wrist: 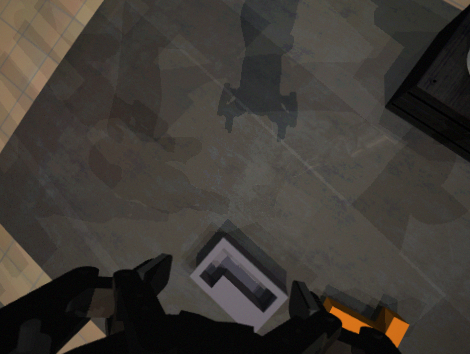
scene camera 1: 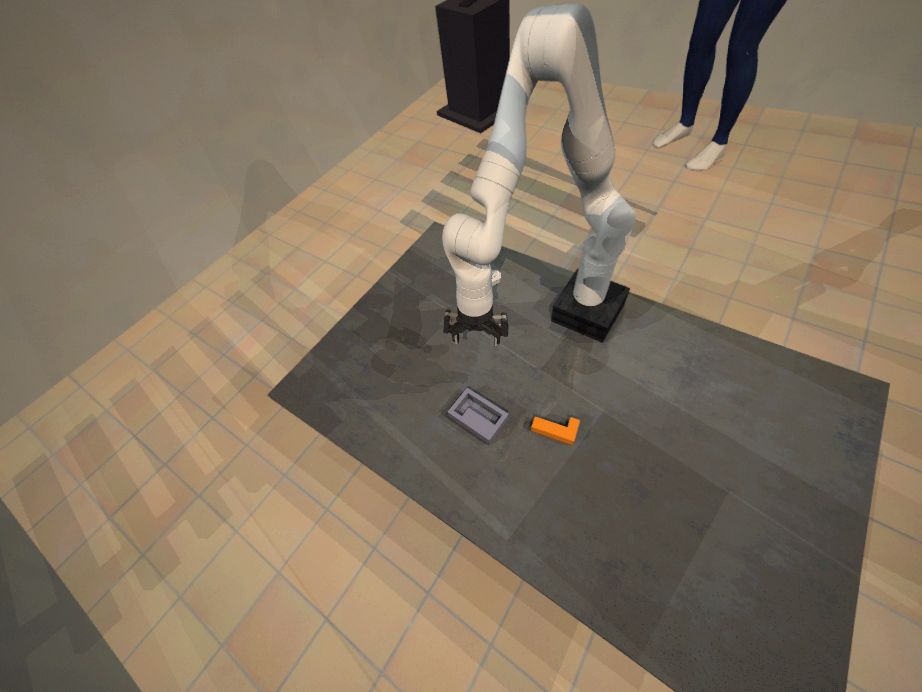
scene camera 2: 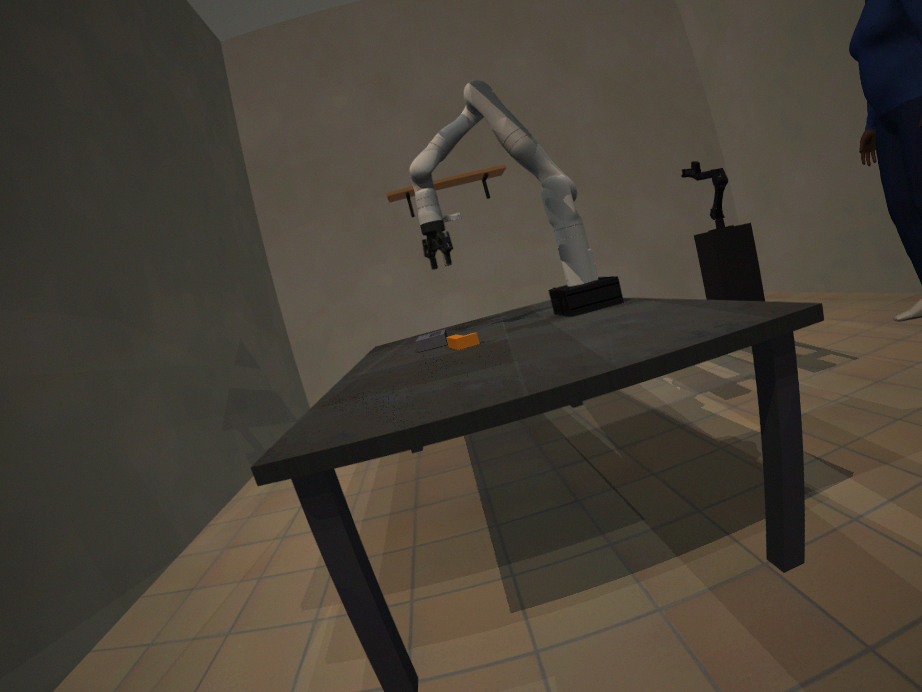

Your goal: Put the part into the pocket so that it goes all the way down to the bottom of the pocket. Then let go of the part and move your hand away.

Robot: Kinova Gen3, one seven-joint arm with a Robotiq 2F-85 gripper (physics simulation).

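Where they show: gripper, fingertip midpoint: (wrist: 229,281) (scene camera 1: 476,342) (scene camera 2: 441,267); arm's base, origin of the base link: (scene camera 1: 589,293) (scene camera 2: 582,282).
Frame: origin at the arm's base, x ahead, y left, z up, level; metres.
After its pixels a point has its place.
The orange L-shaped part (scene camera 1: 554,429) @[y 0.176, x 0.390, z -0.049 m] (scene camera 2: 463,341) @[y 0.224, x 0.365, z -0.061 m] (wrist: 352,319) @[y 0.151, x 0.386, z -0.049 m] lies flat on the table, beside the grey block and apart from it. The grey block (scene camera 1: 484,425) @[y 0.037, x 0.505, z -0.043 m] (scene camera 2: 431,341) @[y 0.068, x 0.480, z -0.057 m] (wrist: 239,303) @[y 0.021, x 0.506, z -0.043 m] sits on the table with an L-shaped pocket in its top, and the pocket is empty. My gripper (scene camera 1: 476,341) @[y -0.058, x 0.412, z 0.154 m] (scene camera 2: 440,265) @[y -0.058, x 0.412, z 0.154 m] (wrist: 229,281) @[y -0.058, x 0.412, z 0.154 m] is open and empty, pointing down high above the table. In the wrist view the fingers stand on either side of the block, far above it, and the right finger partly covers the orange part.
The dark table (scene camera 1: 655,521) @[y 0.469, x 0.404, z -0.079 m] (scene camera 2: 521,372) @[y 0.655, x 0.227, z -0.079 m] bears the arm's black base (scene camera 1: 589,309) @[y 0.034, x 0.047, z -0.002 m] (scene camera 2: 586,296) @[y 0.099, x 0.012, z -0.035 m] behind the part. A wall shelf (scene camera 2: 469,178), a dark pedestal (scene camera 1: 474,63) (scene camera 2: 729,260) with a small black arm and a standing person (scene camera 1: 714,74) (scene camera 2: 893,111) are beyond the table.
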